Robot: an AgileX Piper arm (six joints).
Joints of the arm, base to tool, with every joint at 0 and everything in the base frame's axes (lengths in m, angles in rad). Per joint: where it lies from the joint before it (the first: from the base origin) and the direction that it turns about. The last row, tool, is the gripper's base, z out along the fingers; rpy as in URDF.
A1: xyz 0 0 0.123 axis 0 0 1
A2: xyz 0 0 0 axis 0 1 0
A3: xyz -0.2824 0 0.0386 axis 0 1 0
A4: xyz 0.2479 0 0.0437 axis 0.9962 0 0.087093
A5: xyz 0 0 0 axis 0 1 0
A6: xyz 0.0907 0 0.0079 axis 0.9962 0 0.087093
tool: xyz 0 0 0 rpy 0 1.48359 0
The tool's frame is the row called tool.
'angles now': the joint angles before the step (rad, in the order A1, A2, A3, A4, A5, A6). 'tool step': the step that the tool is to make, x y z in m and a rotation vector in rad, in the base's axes. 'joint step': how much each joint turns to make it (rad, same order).
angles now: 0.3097 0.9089 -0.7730 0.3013 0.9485 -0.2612
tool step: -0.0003 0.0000 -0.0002 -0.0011 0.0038 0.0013
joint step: 0.0002 0.0001 0.0000 0.0000 0.0040 0.0001
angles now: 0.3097 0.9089 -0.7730 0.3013 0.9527 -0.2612
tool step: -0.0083 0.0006 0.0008 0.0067 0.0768 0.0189
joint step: 0.0000 -0.0071 -0.0104 0.0237 0.0906 0.0098
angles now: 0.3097 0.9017 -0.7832 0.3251 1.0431 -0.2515
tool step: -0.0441 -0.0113 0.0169 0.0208 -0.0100 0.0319
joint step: 0.0004 -0.1700 -0.0061 0.0076 0.1615 0.0253
